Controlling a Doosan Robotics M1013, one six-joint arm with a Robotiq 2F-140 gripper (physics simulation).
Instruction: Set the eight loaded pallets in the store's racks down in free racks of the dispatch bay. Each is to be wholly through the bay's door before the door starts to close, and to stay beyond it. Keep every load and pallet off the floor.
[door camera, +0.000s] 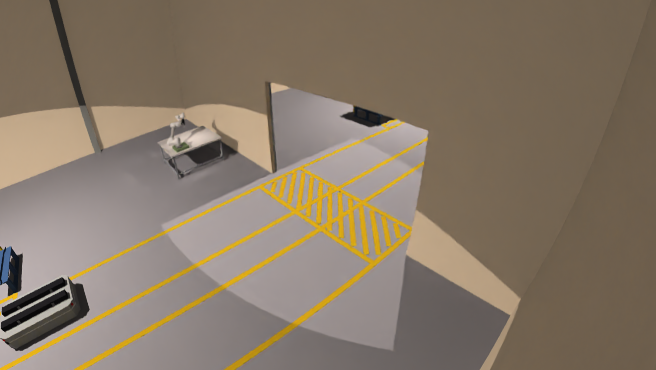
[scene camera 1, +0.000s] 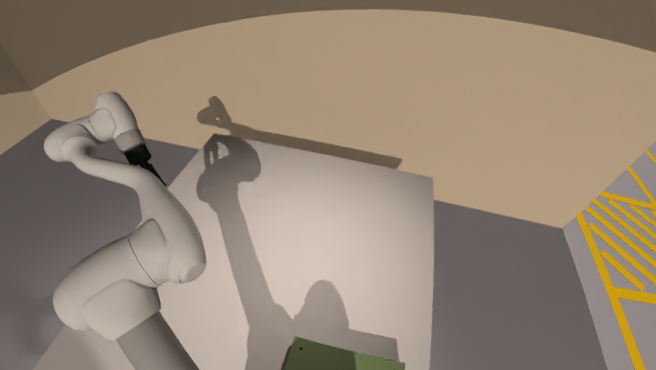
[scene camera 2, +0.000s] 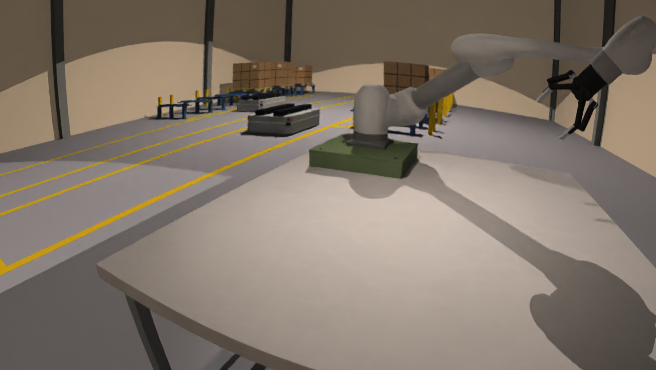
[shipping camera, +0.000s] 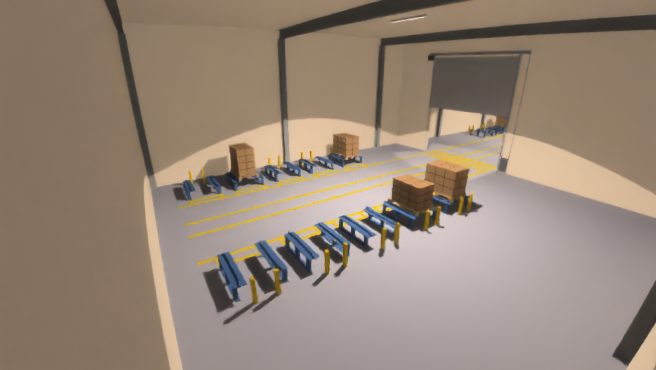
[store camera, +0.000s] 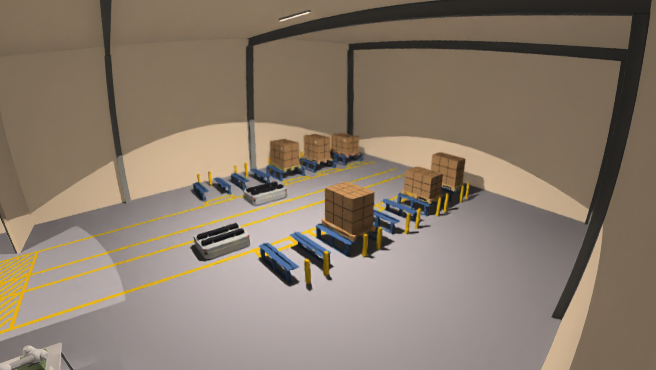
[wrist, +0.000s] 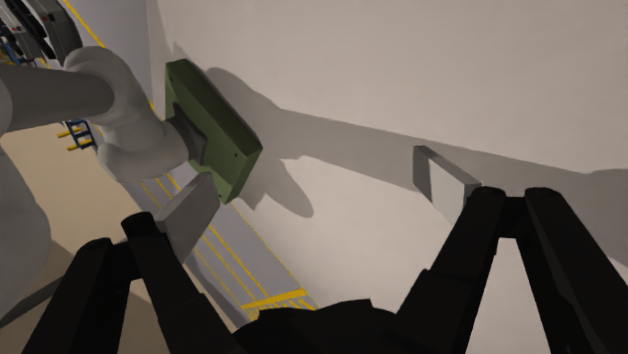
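Where they show: gripper, fingertip midpoint: (door camera: 183, 126) (scene camera 2: 549, 119) (wrist: 313, 177); arm's base, link origin: (door camera: 178, 146) (scene camera 2: 370, 143) (wrist: 189, 135).
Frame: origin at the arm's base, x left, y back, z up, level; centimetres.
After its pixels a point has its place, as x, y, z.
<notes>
In the store camera view, three loaded pallets (store camera: 284, 154) {-628.3, 858.0, 23.4} (store camera: 317, 148) {-636.7, 1030.6, 18.4} (store camera: 345, 145) {-637.9, 1195.4, 7.4} stand in the far rack row and three more (store camera: 349, 210) {-74.3, 683.9, 27.7} (store camera: 423, 184) {-88.8, 1023.6, 9.0} (store camera: 448, 171) {-89.5, 1194.4, 18.6} in the near row. Two low carriers (store camera: 221, 241) {-256.8, 423.9, -49.8} (store camera: 265, 193) {-466.5, 675.3, -47.0} stand unloaded in the store's lanes. In the shipping camera view, loaded pallets (shipping camera: 242, 161) {-640.6, -1238.2, 24.9} (shipping camera: 346, 146) {-637.7, -745.5, 14.7} (shipping camera: 413, 193) {-87.7, -917.1, 15.4} (shipping camera: 446, 179) {-94.9, -749.8, 21.7} sit in dispatch racks, two per row. The grey door (shipping camera: 474, 85) {-371.3, -193.8, 295.1} covers the upper part of its opening. My gripper (scene camera 2: 554, 115) {72.9, -46.0, 26.4} (wrist: 313, 177) {72.9, -46.0, 26.4} is open and empty above the arm's table, far from all pallets.
Unloaded blue racks (shipping camera: 231, 270) (store camera: 278, 257) stand in both halls, with yellow posts (shipping camera: 253, 290) (store camera: 307, 271) behind them. Yellow lane lines lead through the doorway over a hatched zone (door camera: 340, 210) {-428.1, -190.7, -81.9}. The arm stands on a green base (scene camera 2: 362, 159) {4.0, -24.4, -1.4} on a pale table (scene camera 2: 350, 260) {22.7, -90.2, -7.0}.
</notes>
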